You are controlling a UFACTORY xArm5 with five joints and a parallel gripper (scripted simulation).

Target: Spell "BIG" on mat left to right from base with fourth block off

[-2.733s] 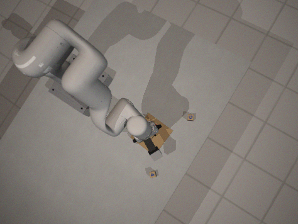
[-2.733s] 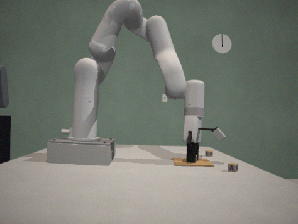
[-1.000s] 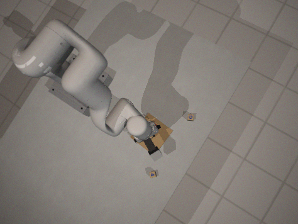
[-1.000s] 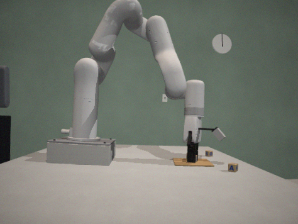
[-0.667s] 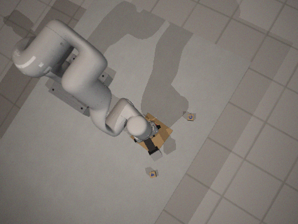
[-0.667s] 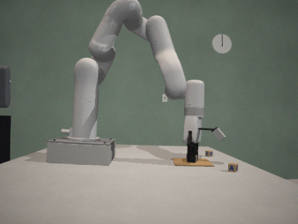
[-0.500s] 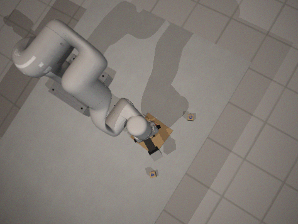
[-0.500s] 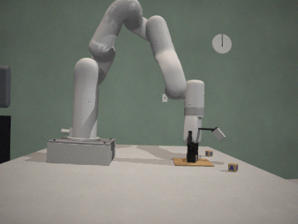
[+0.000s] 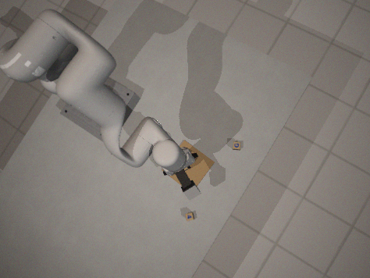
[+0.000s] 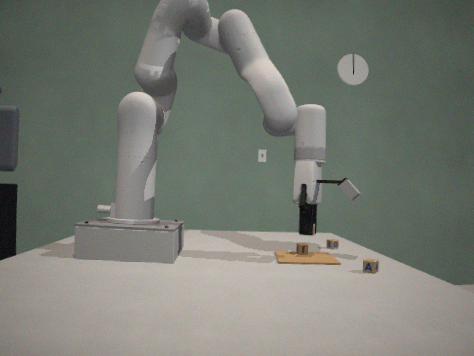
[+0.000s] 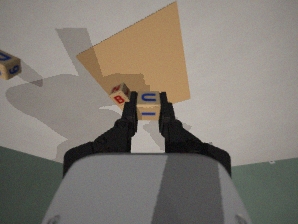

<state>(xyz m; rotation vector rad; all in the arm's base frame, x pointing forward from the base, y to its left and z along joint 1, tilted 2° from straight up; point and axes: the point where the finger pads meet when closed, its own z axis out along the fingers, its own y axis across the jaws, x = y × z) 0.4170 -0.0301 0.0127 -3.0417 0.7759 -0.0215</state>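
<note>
My hand is 80 mm above the mat and 10 mm to the right of it.
</note>
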